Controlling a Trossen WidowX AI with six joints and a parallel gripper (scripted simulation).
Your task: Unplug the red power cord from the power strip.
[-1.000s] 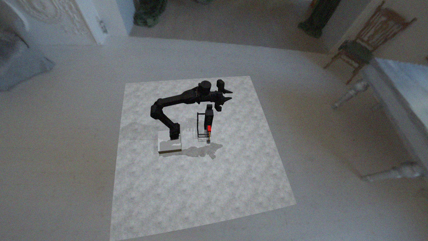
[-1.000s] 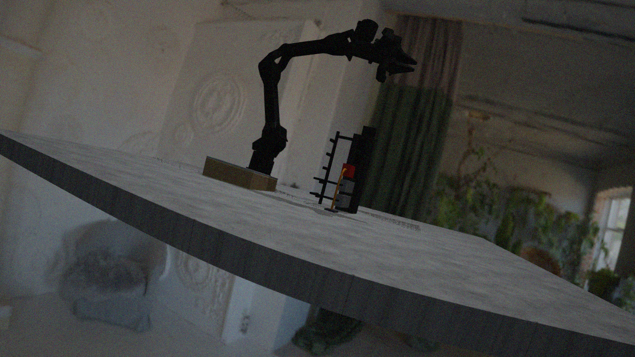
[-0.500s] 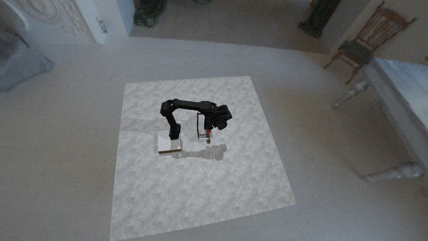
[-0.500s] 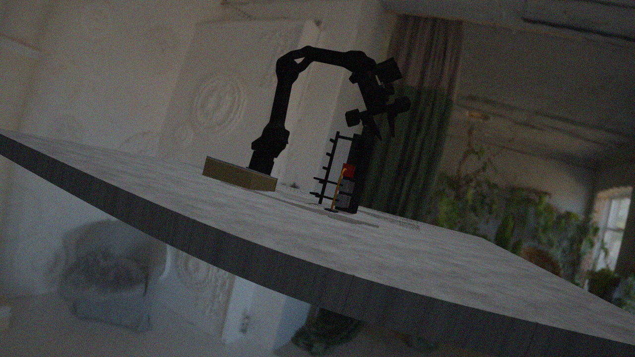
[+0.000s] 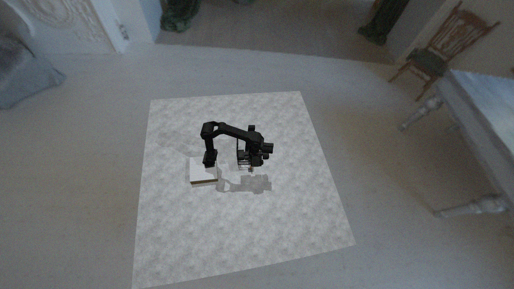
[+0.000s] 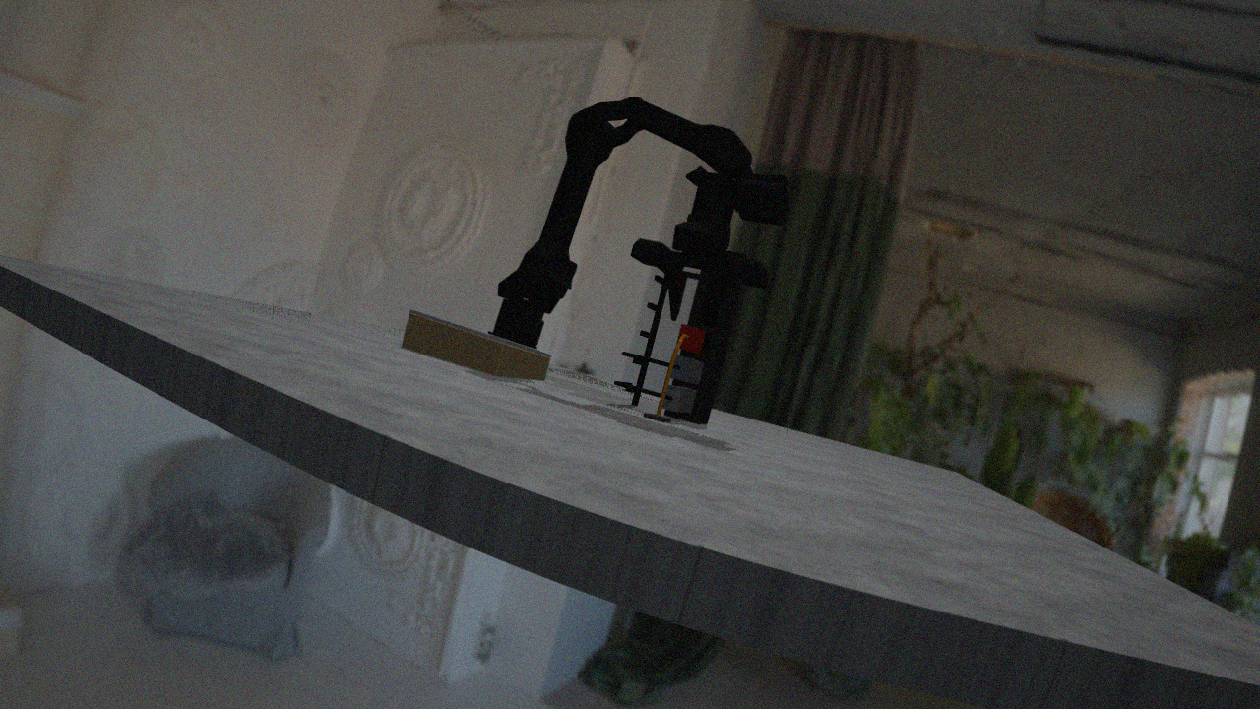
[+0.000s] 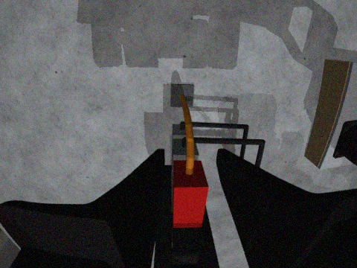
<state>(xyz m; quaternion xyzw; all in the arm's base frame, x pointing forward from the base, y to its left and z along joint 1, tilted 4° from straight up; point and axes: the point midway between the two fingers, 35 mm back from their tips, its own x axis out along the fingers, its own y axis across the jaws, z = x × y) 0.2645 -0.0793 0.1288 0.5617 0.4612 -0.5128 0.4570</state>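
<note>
The red plug is 10 mm ahead of my gripper tip, 70 mm to the left of it and 10 mm below it.
</note>
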